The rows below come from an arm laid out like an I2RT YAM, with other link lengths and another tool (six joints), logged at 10 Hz.
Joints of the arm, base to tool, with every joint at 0 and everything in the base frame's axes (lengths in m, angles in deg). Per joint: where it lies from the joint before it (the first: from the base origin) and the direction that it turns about. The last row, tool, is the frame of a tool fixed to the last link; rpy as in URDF.
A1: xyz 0 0 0.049 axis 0 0 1
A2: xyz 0.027 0.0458 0.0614 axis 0 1 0
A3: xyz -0.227 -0.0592 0 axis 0 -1 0
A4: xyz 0.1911 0.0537 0.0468 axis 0 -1 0
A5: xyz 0.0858 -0.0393 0.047 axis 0 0 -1
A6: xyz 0.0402 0 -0.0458 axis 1 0 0
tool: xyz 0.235 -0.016 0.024 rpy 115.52 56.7 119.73
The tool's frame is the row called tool.
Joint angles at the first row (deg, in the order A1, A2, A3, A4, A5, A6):
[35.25, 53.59, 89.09, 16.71, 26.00, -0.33]
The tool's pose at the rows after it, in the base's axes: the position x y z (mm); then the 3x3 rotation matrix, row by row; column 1 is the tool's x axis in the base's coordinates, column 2 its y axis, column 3 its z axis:
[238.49 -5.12 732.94], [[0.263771 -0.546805 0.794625], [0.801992 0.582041 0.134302], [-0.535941 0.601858 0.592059]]
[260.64 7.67 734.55], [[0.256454 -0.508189 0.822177], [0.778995 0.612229 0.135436], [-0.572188 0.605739 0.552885]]
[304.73 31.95 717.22], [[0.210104 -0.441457 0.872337], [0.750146 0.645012 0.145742], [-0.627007 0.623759 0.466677]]
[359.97 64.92 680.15], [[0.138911 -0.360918 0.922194], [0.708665 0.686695 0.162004], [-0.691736 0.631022 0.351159]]
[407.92 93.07 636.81], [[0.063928 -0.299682 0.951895], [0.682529 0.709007 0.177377], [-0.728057 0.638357 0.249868]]
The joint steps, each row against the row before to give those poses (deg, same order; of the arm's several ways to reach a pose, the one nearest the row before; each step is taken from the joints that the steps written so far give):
[0.00, 3.73, 6.53, -0.71, 2.20, -3.20]
[0.01, 4.63, 5.06, -2.96, 0.69, -1.14]
[-0.02, 5.61, 3.52, -3.84, 1.35, 0.20]
[-0.08, 5.62, 0.05, -2.26, 1.05, 0.58]
[-0.34, 4.69, -1.98, -0.30, 0.40, 1.91]

